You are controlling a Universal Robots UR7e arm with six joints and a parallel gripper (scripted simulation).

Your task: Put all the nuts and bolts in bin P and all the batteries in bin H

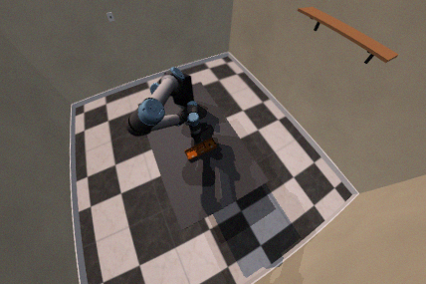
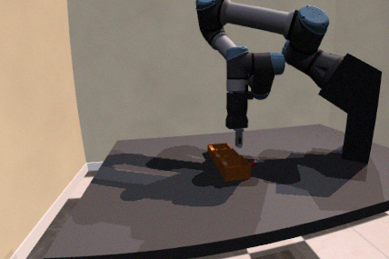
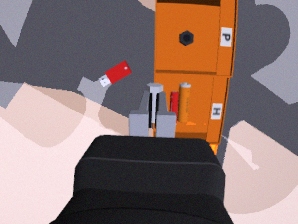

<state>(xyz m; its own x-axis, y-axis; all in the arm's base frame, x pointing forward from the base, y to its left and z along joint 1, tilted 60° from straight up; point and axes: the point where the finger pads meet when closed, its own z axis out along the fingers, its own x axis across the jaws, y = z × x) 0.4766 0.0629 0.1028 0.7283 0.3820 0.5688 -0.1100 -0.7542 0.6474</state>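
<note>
The dark nut lies 80 mm below my hand, 60 mm to the left of it and 40 mm ahead of it. The rest, counted from my hand: red battery: 80 mm below, 30 mm to the right, 20 mm ahead; then grey bolt: 10 mm to the left, 10 mm below; then orange three-compartment bin: 70 mm below, 40 mm ahead, 20 mm to the right.
</note>
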